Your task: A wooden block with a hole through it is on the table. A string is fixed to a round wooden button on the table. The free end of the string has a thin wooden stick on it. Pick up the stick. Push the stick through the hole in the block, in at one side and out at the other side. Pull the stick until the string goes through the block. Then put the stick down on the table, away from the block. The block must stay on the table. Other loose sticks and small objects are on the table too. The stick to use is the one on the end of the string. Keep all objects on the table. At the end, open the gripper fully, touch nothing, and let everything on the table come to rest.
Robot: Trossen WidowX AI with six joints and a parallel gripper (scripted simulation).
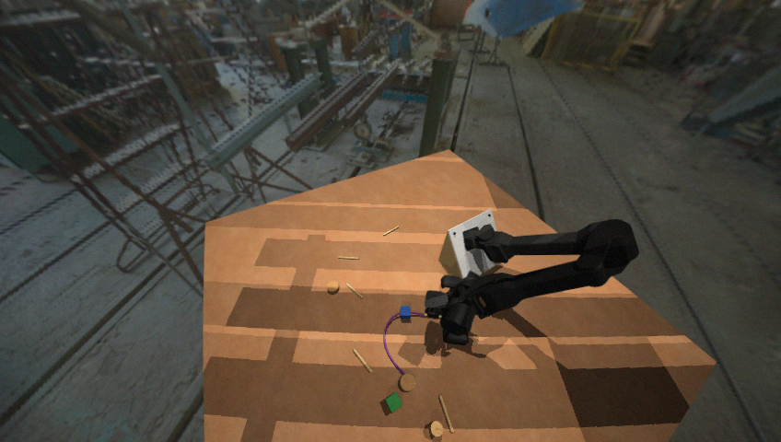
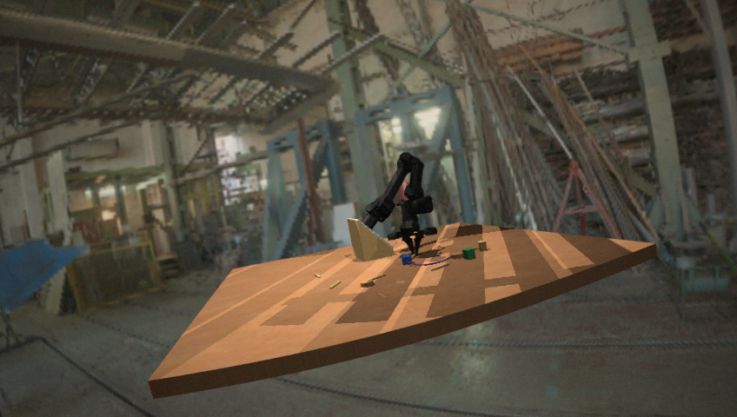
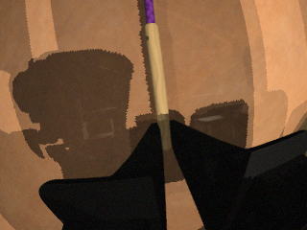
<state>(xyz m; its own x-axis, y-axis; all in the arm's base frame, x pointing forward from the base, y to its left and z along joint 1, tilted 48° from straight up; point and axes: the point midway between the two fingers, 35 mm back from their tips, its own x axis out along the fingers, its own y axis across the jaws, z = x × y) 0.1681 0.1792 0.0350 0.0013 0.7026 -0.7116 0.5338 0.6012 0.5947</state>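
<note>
My gripper tip is 3 cm short of the thin stick, 2 cm to the left of it and 1 cm below it. From my gripper tip the other things lie so: blue block (10 cm ahead, 6 cm to the right, 1 cm above); round wooden button (18 cm ahead, 10 cm to the left, 1 cm above); green cube (24 cm ahead, 12 cm to the left, 2 cm above).
</note>
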